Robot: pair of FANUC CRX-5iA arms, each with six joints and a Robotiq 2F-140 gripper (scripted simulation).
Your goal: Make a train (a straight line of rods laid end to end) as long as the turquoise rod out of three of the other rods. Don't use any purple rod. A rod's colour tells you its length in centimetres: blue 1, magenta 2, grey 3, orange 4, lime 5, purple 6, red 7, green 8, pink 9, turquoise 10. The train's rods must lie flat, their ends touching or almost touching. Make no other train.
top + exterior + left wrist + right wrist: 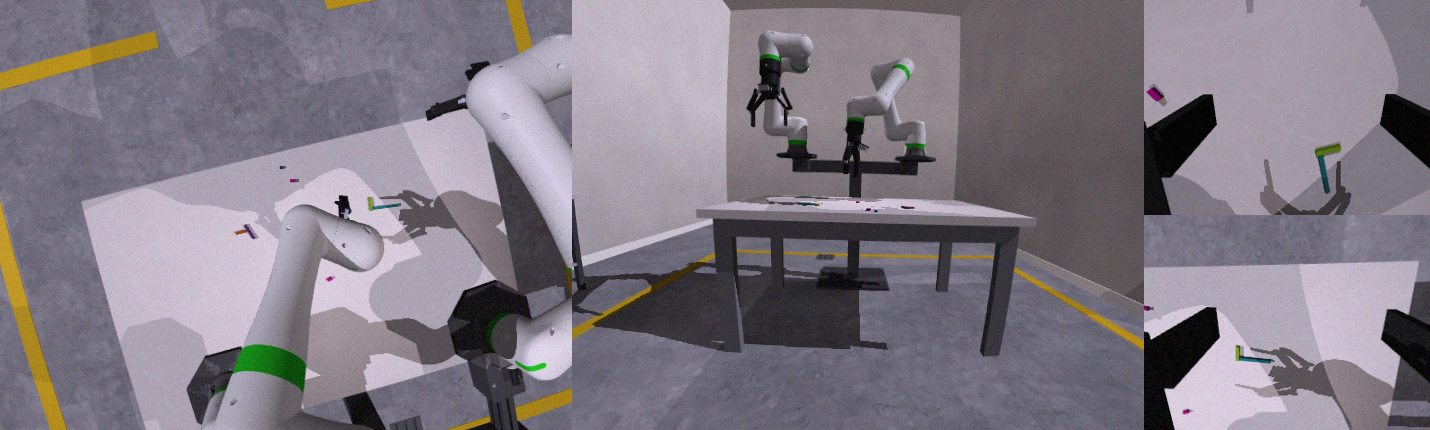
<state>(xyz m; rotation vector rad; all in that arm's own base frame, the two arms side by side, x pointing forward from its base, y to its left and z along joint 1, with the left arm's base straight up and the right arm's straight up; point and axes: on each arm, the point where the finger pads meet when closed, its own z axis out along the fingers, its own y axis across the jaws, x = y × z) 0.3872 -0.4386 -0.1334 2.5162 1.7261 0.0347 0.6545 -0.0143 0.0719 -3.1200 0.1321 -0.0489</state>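
Now: the purple rod 3 cm ahead of my left hand, 29 cm to the left of it and 17 cm below it. The rest, counted from my left hand: turquoise rod: 1 cm ahead, 23 cm to the right, 17 cm below; then lime rod: 3 cm ahead, 17 cm to the right, 17 cm below; then blue rod: 24 cm ahead, 12 cm to the left, 17 cm below.
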